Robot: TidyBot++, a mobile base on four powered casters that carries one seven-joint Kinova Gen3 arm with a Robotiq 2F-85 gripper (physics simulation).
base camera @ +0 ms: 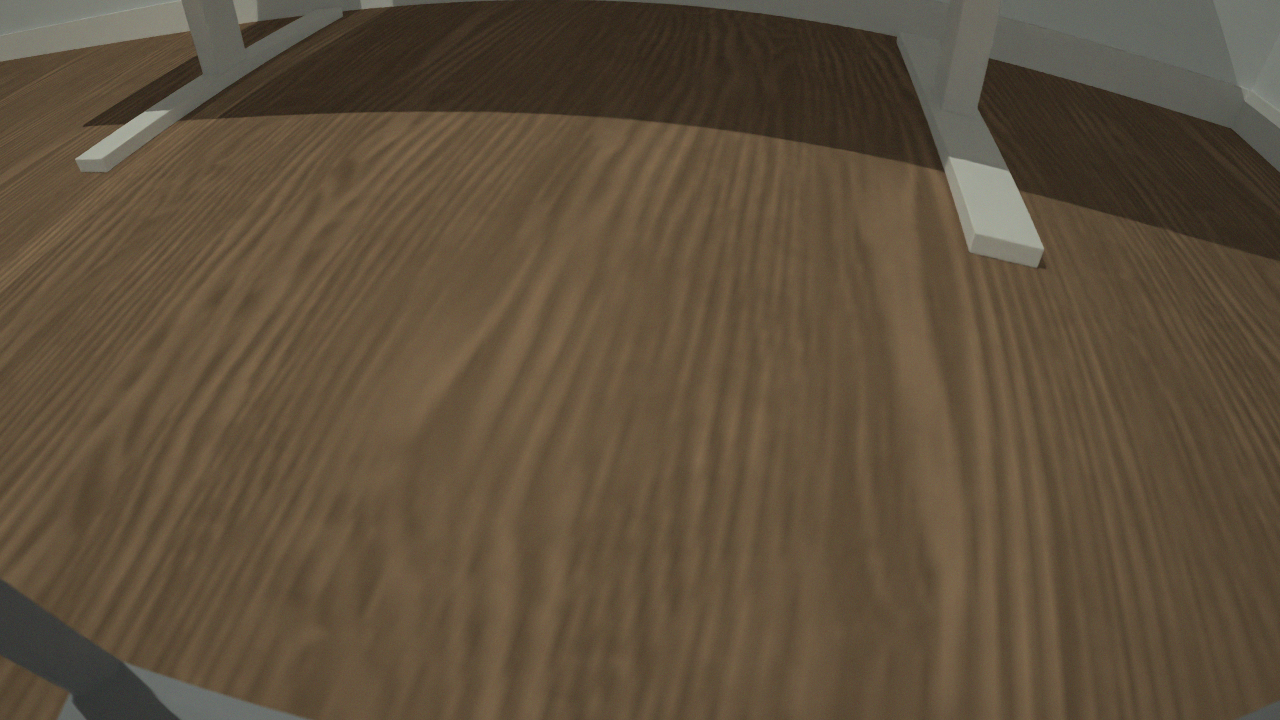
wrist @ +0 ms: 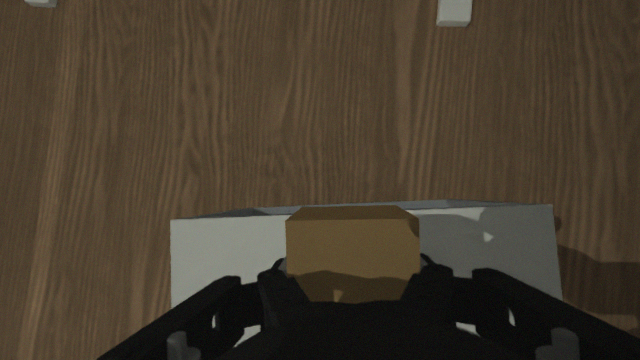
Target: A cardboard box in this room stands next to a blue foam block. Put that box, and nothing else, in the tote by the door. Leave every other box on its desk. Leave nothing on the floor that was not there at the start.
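Places are measured from the arm's base along level axes (x up, y right, z ahead), in centimetres.
Where they show: gripper, fingertip midpoint: (wrist: pixel 349 263).
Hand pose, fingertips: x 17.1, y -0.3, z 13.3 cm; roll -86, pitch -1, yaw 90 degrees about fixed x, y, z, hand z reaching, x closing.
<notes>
After its pixels a point has its place.
My gripper (wrist: pixel 349 263) @[x 17.1, y -0.3, z 13.3 cm] is shut on a brown cardboard box (wrist: pixel 352 242) @[x 21.7, y -0.1, z 15.5 cm], with one black finger at each side of it in the wrist view. The box is held over the pale top of what looks like my own base (wrist: pixel 225 247) @[x -1.4, y -17.0, z 11.0 cm]. The underside of the box and the gap below it are hidden. The blue foam block and the tote by the door do not show in either view, and the gripper does not show in the base camera view.
Two white desk feet stand on the wood floor ahead, the left foot (base camera: pixel 129 141) @[x -37.6, y -86.9, z 86.3 cm] (wrist: pixel 42 2) @[x -37.3, y -89.7, z 80.6 cm] and the right foot (base camera: pixel 998 210) @[x -37.1, y 32.0, z 67.7 cm] (wrist: pixel 454 14) @[x -37.1, y 31.2, z 63.8 cm]. A pale wall (base camera: pixel 1100 76) @[x -37.2, y 82.5, z 129.9 cm] is behind them. Part of a grey frame (base camera: pixel 49 631) shows at the lower left.
</notes>
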